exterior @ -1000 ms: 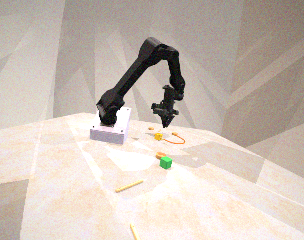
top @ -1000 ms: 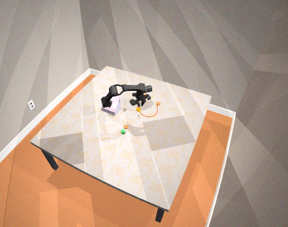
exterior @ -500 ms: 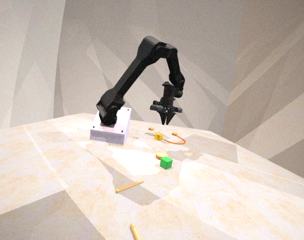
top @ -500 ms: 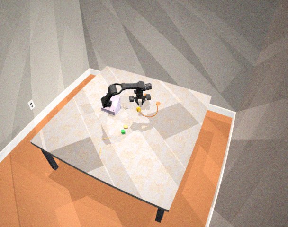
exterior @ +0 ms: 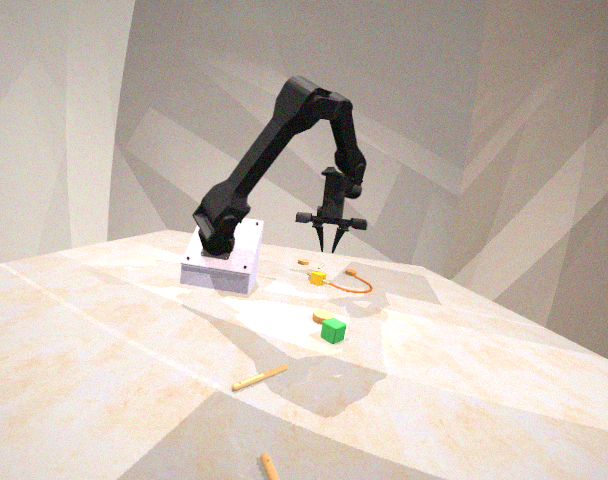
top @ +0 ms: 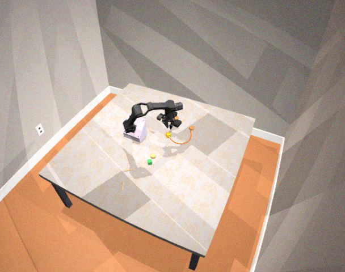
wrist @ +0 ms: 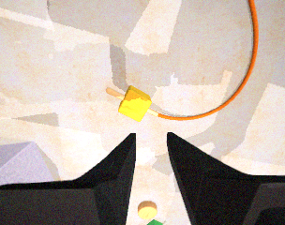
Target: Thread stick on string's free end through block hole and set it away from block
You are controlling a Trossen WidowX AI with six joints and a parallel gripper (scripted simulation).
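The yellow wooden block lies 80 mm below my gripper tip, 10 mm to the left of it and 10 mm behind it. From my gripper tip the other things lie so: thin wooden stick (80 mm below); then green cube (300 mm to the right, 80 mm below, 10 mm behind).
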